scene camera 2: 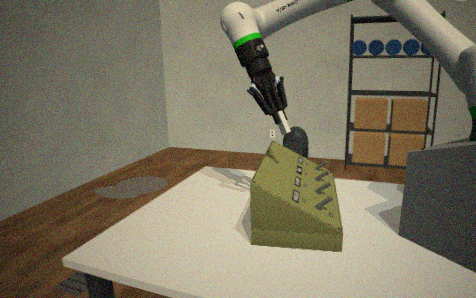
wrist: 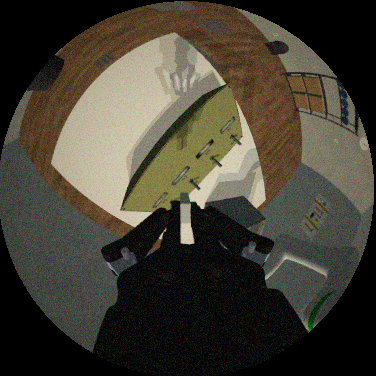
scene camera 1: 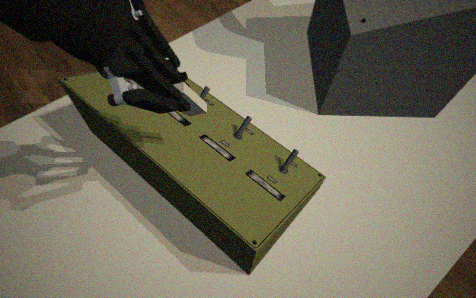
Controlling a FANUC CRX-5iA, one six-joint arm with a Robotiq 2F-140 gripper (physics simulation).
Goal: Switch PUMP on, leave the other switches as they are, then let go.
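Frame: origin at the arm's base, x back, y right, z up, level; metres.
Seen in the pictures: gripper, fingertip midpoint: [scene camera 2: 286,133] [wrist: 183,199] [scene camera 1: 197,110].
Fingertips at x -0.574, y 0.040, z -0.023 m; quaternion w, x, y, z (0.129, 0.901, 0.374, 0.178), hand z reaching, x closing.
Observation:
A point is followed by its place in that frame.
The olive sloped switch panel [scene camera 1: 165,150] @[x -0.625, y 0.081, z -0.135 m] [scene camera 2: 287,205] @[x -0.539, y -0.147, z -0.179 m] [wrist: 170,150] @[x -0.633, y 0.085, z -0.131 m] carries four levers; its labels are too blurred to read. The PUMP lever [scene camera 1: 243,127] @[x -0.460, y 0.049, z -0.191 m] [scene camera 2: 323,189] @[x -0.456, y 0.046, z -0.196 m] [wrist: 194,184] @[x -0.461, y 0.052, z -0.191 m], second from the near end, leans toward the panel's lower edge, like the VALVE lever [scene camera 1: 289,161] @[x -0.451, y -0.070, z -0.191 m] [scene camera 2: 325,203] @[x -0.444, y -0.074, z -0.195 m] nearest and the FAN lever [scene camera 1: 204,93] @[x -0.463, y 0.168, z -0.185 m] [scene camera 2: 322,175] @[x -0.467, y 0.165, z -0.194 m] [wrist: 216,161] @[x -0.470, y 0.172, z -0.189 m] beyond. The DRIVE lever [wrist: 236,140] @[x -0.478, y 0.289, z -0.188 m] is hidden in scene camera 1; VALVE is hidden in the wrist view. My gripper [scene camera 1: 199,104] @[x -0.574, y 0.040, z -0.023 m] [scene camera 2: 286,128] @[x -0.574, y 0.040, z -0.023 m] [wrist: 183,199] @[x -0.574, y 0.040, z -0.023 m] is shut and empty, raised above the panel, apart from the levers.
The panel stands on a white table [scene camera 1: 380,200] @[x -0.315, y -0.245, z -0.307 m] [scene camera 2: 150,245] @[x -0.915, y -0.234, z -0.307 m] [wrist: 95,125] @[x -0.916, y -0.043, z -0.307 m]. A dark grey block [scene camera 1: 390,75] @[x -0.144, y -0.087, z -0.159 m] [scene camera 2: 440,200] @[x -0.152, y -0.079, z -0.158 m] stands beside it, on the side of the levers. A shelf rack [scene camera 2: 349,75] with boxes stands at the back wall.

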